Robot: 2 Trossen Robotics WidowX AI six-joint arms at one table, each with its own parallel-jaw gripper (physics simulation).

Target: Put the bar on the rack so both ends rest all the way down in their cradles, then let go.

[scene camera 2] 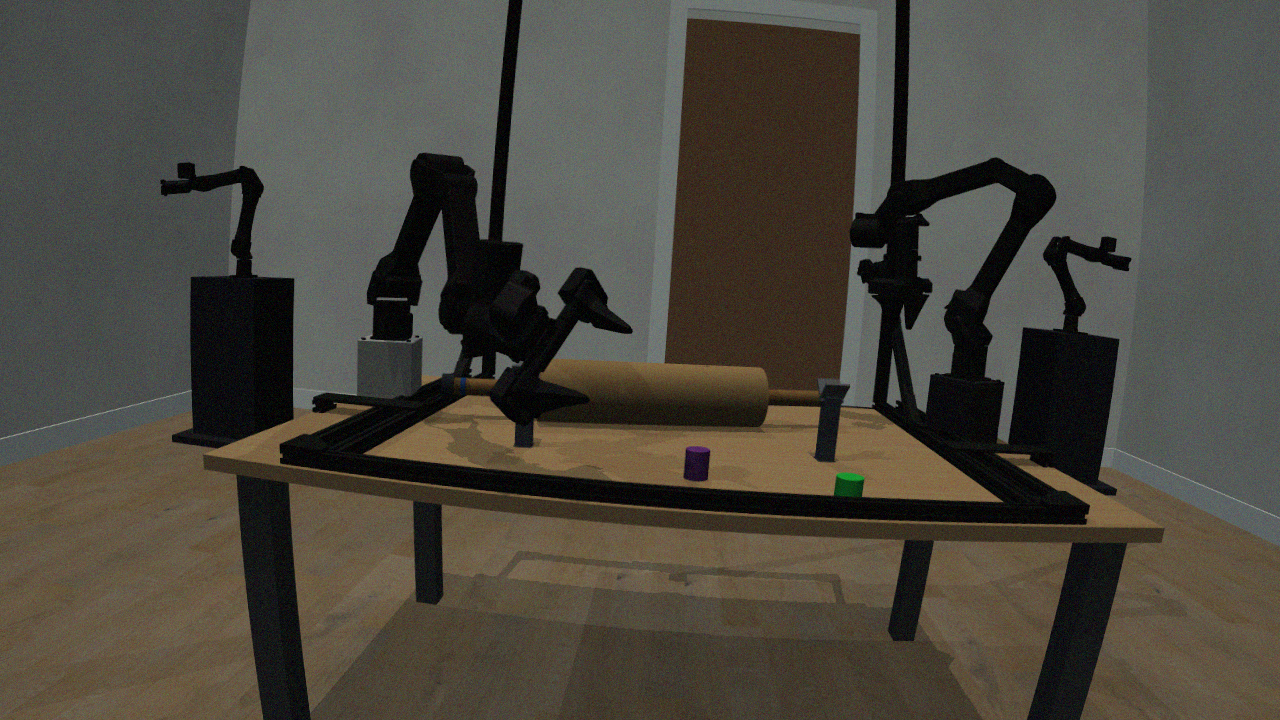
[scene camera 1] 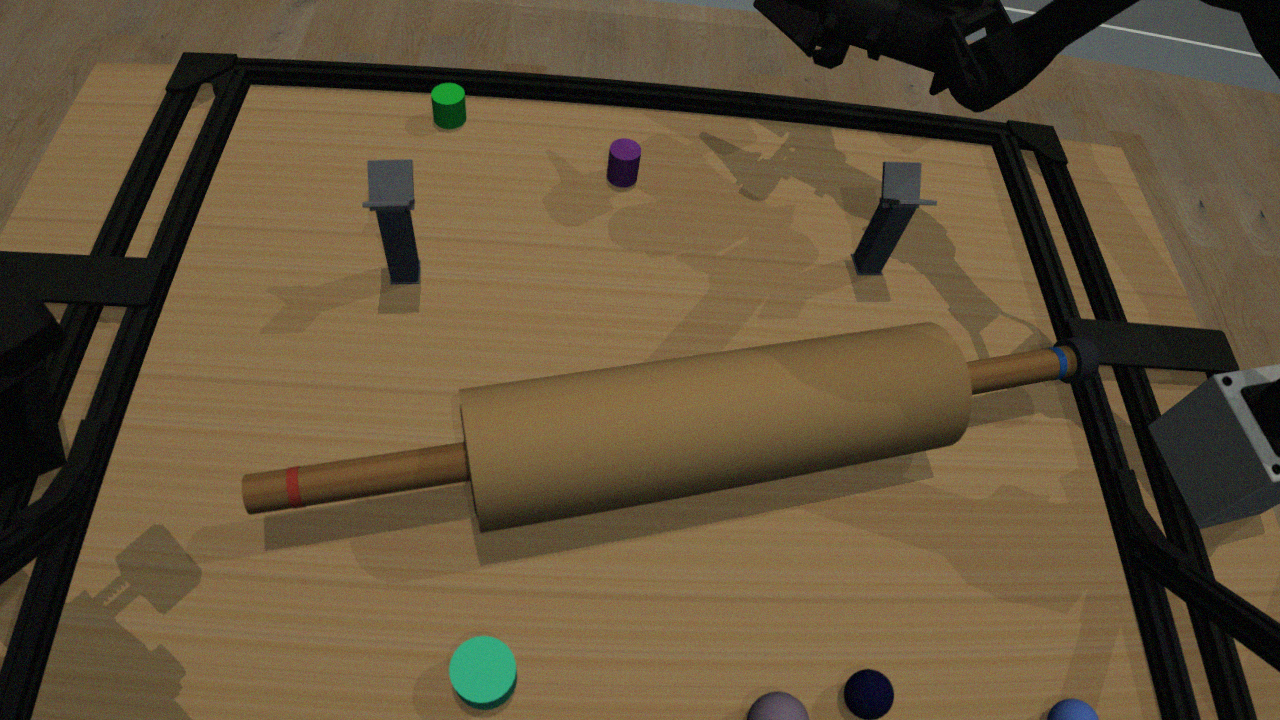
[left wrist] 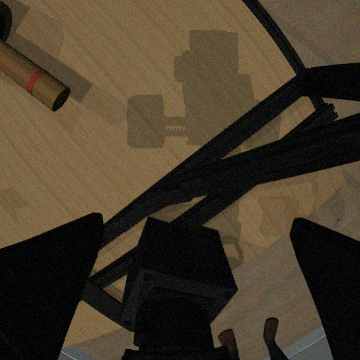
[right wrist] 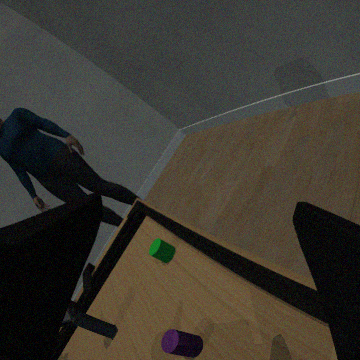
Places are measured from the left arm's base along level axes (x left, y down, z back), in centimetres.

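Pixels of known places: left gripper, fingertip midpoint: (scene camera 2: 899,331) (left wrist: 200,226); right gripper, fingertip midpoint: (scene camera 2: 609,363) (right wrist: 201,208); left arm's base, origin of the base link: (scene camera 2: 967,378) (left wrist: 173,310); right arm's base, origin of the base link: (scene camera 2: 391,338).
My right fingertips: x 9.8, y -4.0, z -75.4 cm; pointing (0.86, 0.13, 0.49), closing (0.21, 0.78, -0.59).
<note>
Ahead of a thing's pixels: the offset from my right fingertips to its middle. "pt": to the spot under its first point.
The bar, a thick tan roller {pt dx -37.3, dy +5.6, dz +27.0 cm} (scene camera 1: 716,425) (scene camera 2: 662,394) with thin brown ends, lies slanted in front of the rack posts in scene camera 1, off the cradles. Its red-banded end {pt dx -28.1, dy +8.8, dz +50.2 cm} (scene camera 1: 358,476) (left wrist: 47,92) points left there; its blue-banded end {pt dx -43.9, dy +8.9, dz -1.0 cm} (scene camera 1: 1020,368) reaches the right frame rail. The rack is two dark posts with grey cradles, one left (scene camera 1: 399,246) (scene camera 2: 827,429), one right (scene camera 1: 881,237) (scene camera 2: 524,436); both cradles are empty. My left gripper (left wrist: 200,226) is open, above the table's side near the red-banded end. My right gripper (scene camera 2: 608,363) (right wrist: 201,208) is open and empty, raised near the right post.
A green cylinder {dx +9.3, dy +13.8, dz +27.9 cm} (scene camera 1: 448,105) (scene camera 2: 849,485) (right wrist: 162,251) and a purple cylinder {dx -5.8, dy +13.6, dz +15.6 cm} (scene camera 1: 623,162) (scene camera 2: 696,463) (right wrist: 182,343) stand behind the bar in scene camera 1. A teal disc {dx -43.3, dy +13.9, dz +48.1 cm} (scene camera 1: 483,669) and several balls, one navy {dx -58.0, dy +13.7, dz +25.2 cm} (scene camera 1: 868,694), lie in front. A black frame (scene camera 1: 626,89) surrounds the area.
</note>
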